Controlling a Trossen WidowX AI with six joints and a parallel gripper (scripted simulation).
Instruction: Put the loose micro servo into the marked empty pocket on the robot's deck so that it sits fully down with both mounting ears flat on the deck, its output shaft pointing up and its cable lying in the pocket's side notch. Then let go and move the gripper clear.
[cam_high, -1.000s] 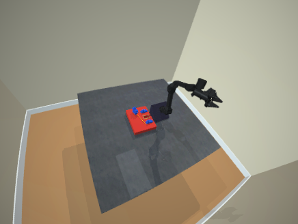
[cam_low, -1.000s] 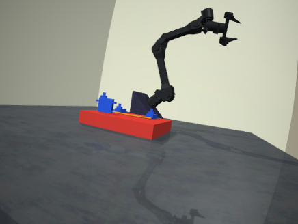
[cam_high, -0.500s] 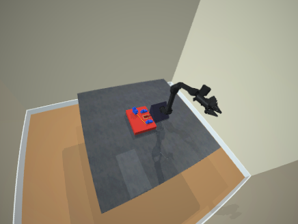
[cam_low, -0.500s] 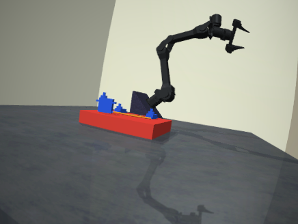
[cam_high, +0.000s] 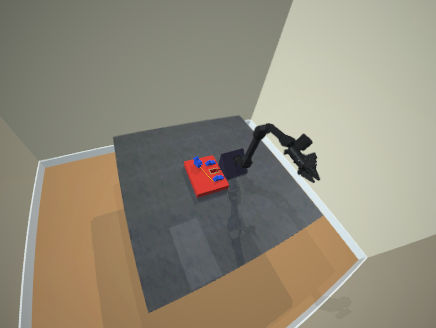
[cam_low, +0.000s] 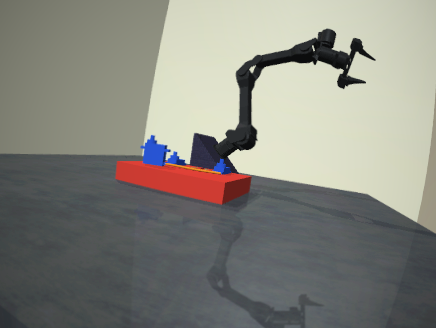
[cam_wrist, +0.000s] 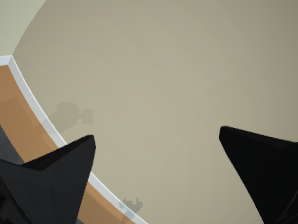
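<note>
My gripper tip is 290 mm short of the red deck, 550 mm to the left of it and 450 mm above it.
</note>
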